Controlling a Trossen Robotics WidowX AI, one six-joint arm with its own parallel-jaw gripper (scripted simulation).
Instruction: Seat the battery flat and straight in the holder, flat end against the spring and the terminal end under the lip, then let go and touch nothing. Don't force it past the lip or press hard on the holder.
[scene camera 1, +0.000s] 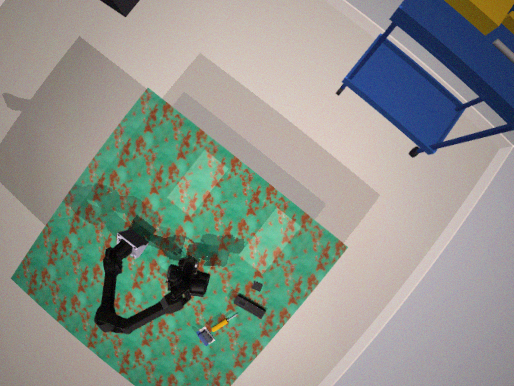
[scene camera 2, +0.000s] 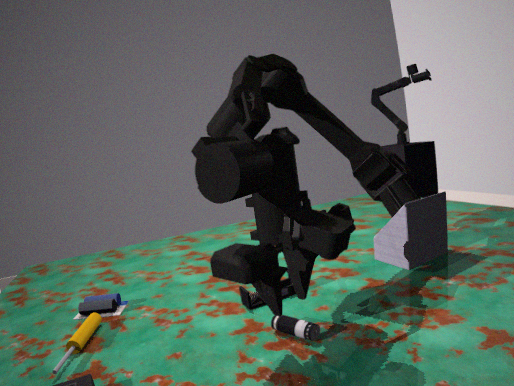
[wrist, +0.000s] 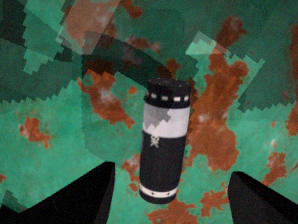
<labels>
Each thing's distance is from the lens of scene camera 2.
my gripper (scene camera 2: 290, 306): 0.45 m
battery (scene camera 2: 291, 325): 0.46 m
</labels>
